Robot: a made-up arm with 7 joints. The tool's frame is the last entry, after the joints. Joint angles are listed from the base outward.
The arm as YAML. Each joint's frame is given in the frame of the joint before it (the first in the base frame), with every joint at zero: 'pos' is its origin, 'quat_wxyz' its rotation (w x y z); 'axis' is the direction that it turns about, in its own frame. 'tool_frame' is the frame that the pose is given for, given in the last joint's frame.
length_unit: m
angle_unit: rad
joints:
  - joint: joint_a
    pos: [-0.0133, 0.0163, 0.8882]
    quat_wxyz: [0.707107, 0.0, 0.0, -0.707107]
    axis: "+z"
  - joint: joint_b
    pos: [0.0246, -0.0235, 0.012]
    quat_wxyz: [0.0, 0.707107, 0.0, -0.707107]
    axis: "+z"
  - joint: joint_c
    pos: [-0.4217, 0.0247, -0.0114]
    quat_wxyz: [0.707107, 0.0, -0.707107, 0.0]
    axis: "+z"
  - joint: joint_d
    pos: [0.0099, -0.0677, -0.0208]
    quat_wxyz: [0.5, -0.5, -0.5, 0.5]
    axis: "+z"
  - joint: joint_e
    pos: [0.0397, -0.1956, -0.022]
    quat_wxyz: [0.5, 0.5, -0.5, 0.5]
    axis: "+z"
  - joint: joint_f
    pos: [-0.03, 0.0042, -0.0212]
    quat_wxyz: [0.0, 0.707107, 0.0, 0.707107]
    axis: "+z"
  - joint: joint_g
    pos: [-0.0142, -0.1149, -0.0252]
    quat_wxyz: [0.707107, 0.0, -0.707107, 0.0]
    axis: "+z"
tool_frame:
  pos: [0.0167, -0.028, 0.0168]
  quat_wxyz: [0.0, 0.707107, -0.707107, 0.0]
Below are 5 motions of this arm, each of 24 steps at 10 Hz.
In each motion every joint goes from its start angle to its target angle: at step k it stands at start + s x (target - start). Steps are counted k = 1, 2, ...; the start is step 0. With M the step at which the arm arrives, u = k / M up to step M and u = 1 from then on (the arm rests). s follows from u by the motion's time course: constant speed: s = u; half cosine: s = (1 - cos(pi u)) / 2; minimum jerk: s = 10 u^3 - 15 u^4 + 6 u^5.
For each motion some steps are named. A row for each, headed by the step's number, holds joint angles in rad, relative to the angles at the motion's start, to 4 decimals.
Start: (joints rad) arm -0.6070 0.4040 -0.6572 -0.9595 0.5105 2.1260 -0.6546
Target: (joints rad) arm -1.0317 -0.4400 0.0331 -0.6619 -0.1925 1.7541 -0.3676
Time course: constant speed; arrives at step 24
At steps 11, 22, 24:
11: -0.1947 -0.3868 0.3164 0.1364 -0.3222 -0.1705 0.1315
22: -0.3893 -0.7737 0.6328 0.2728 -0.6444 -0.3409 0.2631
24: -0.4247 -0.8440 0.6903 0.2976 -0.7030 -0.3719 0.2870

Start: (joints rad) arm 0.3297 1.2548 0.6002 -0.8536 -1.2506 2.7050 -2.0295
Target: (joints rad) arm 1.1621 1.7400 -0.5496 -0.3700 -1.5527 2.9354 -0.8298
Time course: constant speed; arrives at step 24
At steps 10, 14, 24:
10: 0.3468 0.2022 -0.4791 0.2015 -0.1259 0.0960 0.4999
14: 0.4856 0.2830 -0.6707 0.2821 -0.1762 0.1344 0.6998
24: 0.8324 0.4852 -1.1498 0.4836 -0.3021 0.2304 1.1997

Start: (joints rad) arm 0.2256 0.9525 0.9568 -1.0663 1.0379 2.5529 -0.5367
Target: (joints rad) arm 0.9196 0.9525 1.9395 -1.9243 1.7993 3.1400 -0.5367
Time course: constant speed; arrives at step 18
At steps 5, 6, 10, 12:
5: 0.1928 0.0000 0.2730 -0.2383 0.2115 0.1631 0.0000
6: 0.2313 0.0000 0.3276 -0.2860 0.2538 0.1957 0.0000
10: 0.3856 0.0000 0.5459 -0.4767 0.4230 0.3262 0.0000
12: 0.4627 0.0000 0.6551 -0.5720 0.5076 0.3914 0.0000

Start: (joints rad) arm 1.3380 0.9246 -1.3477 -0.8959 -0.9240 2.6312 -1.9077
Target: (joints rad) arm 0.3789 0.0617 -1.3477 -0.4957 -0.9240 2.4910 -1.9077
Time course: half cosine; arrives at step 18
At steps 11, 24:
11: -0.6436 -0.5790 0.0000 0.2685 0.0000 -0.0941 0.0000
24: -0.9591 -0.8629 0.0000 0.4002 0.0000 -0.1402 0.0000

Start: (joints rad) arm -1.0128 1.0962 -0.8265 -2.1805 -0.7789 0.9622 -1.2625
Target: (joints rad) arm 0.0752 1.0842 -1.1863 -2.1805 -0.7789 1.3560 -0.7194
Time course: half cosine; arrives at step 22
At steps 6, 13, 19, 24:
6: 0.1878 -0.0021 -0.0621 0.0000 0.0000 0.0680 0.0937
13: 0.6973 -0.0077 -0.2306 0.0000 0.0000 0.2524 0.3481
19: 1.0388 -0.0115 -0.3435 0.0000 0.0000 0.3760 0.5186
24: 1.0880 -0.0120 -0.3598 0.0000 0.0000 0.3938 0.5431

